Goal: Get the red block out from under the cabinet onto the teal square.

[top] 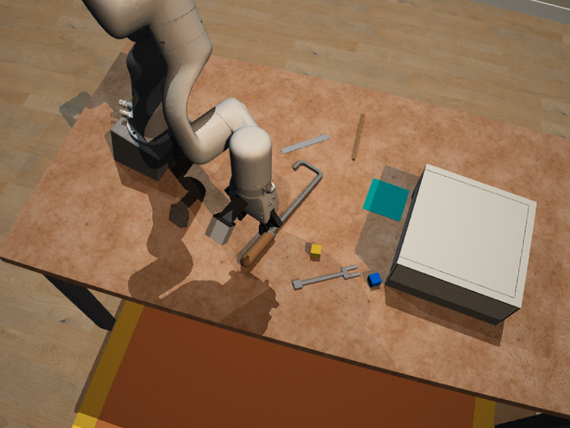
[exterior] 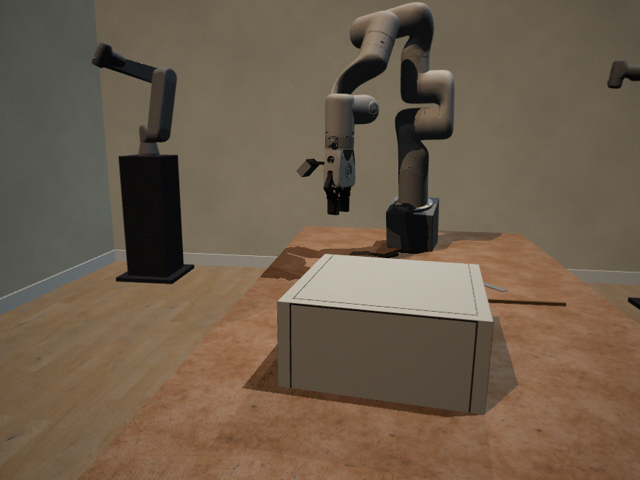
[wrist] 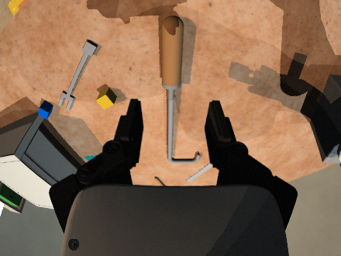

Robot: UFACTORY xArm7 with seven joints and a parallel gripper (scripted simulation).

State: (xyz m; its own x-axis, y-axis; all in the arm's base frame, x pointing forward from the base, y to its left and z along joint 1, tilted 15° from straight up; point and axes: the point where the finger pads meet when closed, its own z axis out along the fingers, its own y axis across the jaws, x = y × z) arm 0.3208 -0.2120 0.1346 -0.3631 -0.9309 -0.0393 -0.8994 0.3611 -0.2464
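Now: hand 2 cm short of the grey hook tool, 14 cm to the right of it and 17 cm above it. Round my hand: grey forked tool: 19 cm ahead, 2 cm to the right, 18 cm below; blue cube: 31 cm ahead, 17 cm below; yellow cube: 15 cm ahead, 4 cm to the left, 17 cm below.
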